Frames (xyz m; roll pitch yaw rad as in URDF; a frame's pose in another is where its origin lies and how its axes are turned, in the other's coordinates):
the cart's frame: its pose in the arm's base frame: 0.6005 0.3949 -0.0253 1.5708 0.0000 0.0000
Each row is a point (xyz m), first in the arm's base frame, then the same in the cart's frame.
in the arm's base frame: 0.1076 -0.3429 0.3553
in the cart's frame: -0.4929 0.3806 0.7378
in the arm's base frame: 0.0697 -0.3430 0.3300
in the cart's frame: -0.5308 0.3553 0.7379
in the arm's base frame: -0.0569 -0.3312 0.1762
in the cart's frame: -0.6574 0.2015 0.7261
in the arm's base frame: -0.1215 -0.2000 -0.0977
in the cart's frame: -0.7220 -0.0724 0.5949
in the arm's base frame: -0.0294 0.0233 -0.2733
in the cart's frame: -0.6299 -0.2480 0.3716
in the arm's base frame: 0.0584 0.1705 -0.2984
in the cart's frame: -0.5421 -0.2731 0.2244
